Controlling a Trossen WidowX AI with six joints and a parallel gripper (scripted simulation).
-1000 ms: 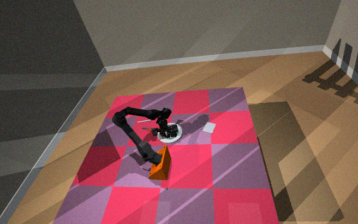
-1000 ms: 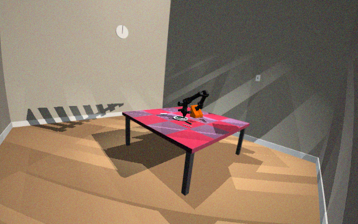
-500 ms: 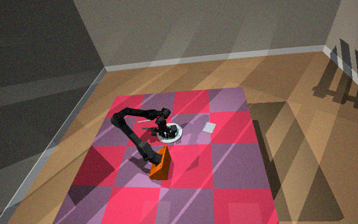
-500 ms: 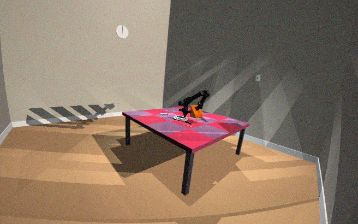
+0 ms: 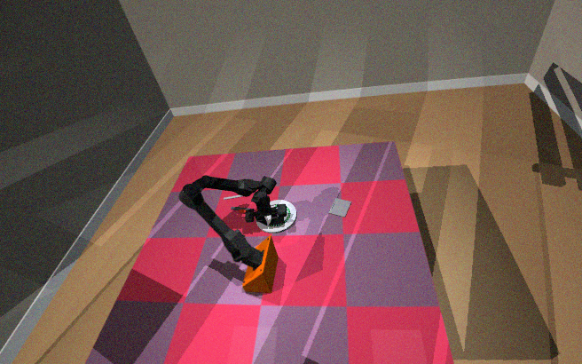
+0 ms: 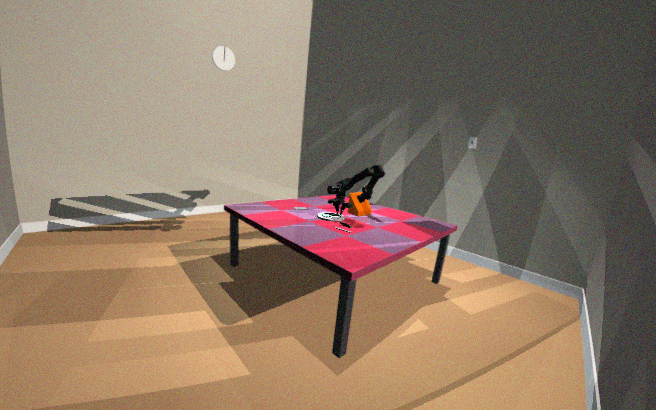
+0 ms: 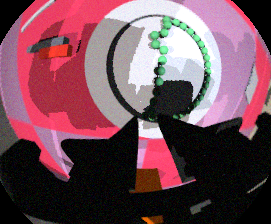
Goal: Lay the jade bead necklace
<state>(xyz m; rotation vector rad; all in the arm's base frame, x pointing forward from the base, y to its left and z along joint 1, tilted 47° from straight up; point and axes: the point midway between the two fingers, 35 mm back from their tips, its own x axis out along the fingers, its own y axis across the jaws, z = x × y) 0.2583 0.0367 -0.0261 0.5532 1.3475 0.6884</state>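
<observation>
My gripper tip is now 6 cm short of the round white bead board, 2 cm to the left of it and 1 cm above it. From my gripper tip the other things lie so: red-handled tool 11 cm ahead, 15 cm to the left, 1 cm below; then flat grey pad 9 cm ahead, 33 cm to the right, 2 cm below; then thin white rod 21 cm ahead, 22 cm to the left, 2 cm below.
</observation>
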